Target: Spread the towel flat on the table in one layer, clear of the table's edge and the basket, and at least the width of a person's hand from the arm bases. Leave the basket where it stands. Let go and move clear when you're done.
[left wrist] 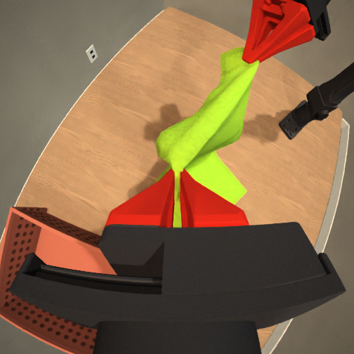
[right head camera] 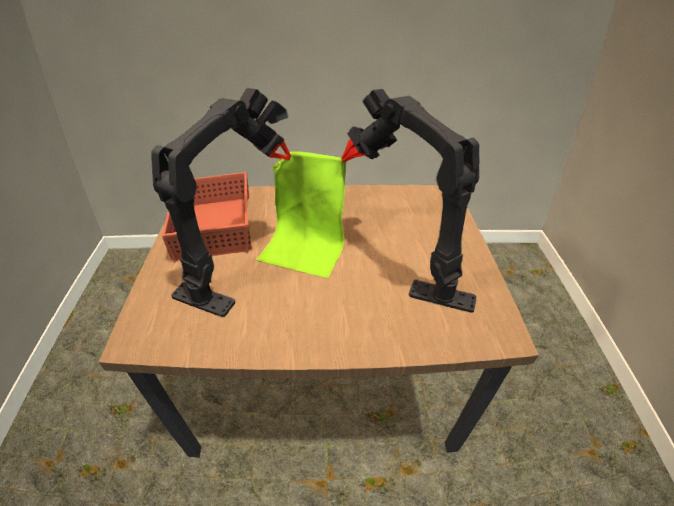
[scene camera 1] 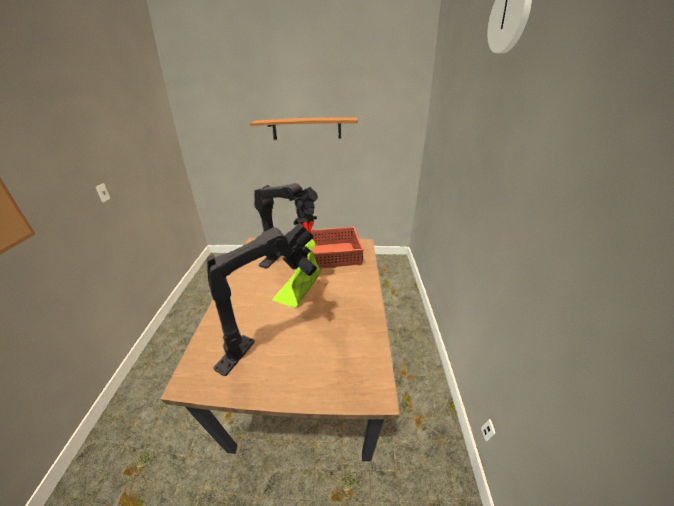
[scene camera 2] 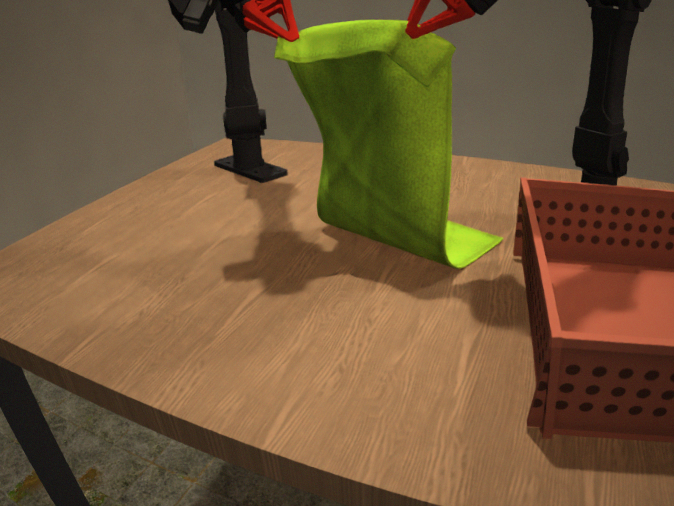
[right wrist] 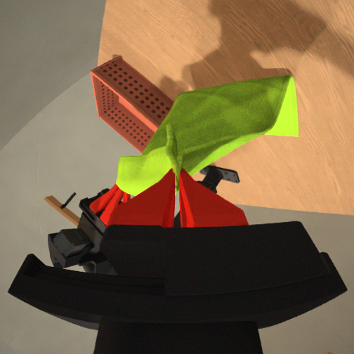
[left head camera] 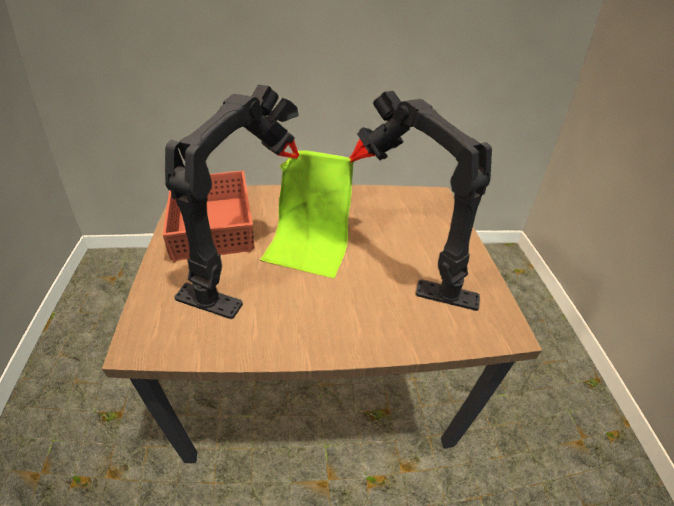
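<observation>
The lime-green towel [left head camera: 315,212] [right head camera: 309,212] [scene camera 1: 300,283] [scene camera 2: 381,136] [left wrist: 200,120] [right wrist: 225,112] hangs from both grippers. Its lower end lies on the table and bends toward the arm bases. In scene camera 2, its top edge is folded over, with a corner flap at the right. My left gripper [left head camera: 297,156] [right head camera: 289,157] [scene camera 2: 412,35] [left wrist: 177,174] is shut on the towel near one top corner. My right gripper [left head camera: 351,160] [right head camera: 342,160] [scene camera 2: 295,39] [right wrist: 176,174] is shut on its other top end. The red basket [left head camera: 236,234] [right head camera: 234,235] [scene camera 1: 348,255] [scene camera 2: 598,343] stands beside the towel, apart from it.
The wooden table [left head camera: 326,337] [right head camera: 321,337] [scene camera 1: 326,381] carries both arms. The left arm base [left head camera: 228,307] [right head camera: 222,306] is near the basket; the right arm base [left head camera: 468,299] [right head camera: 462,300] is at the picture's right. A wall shelf [scene camera 1: 304,120] is above the table's far end in scene camera 1.
</observation>
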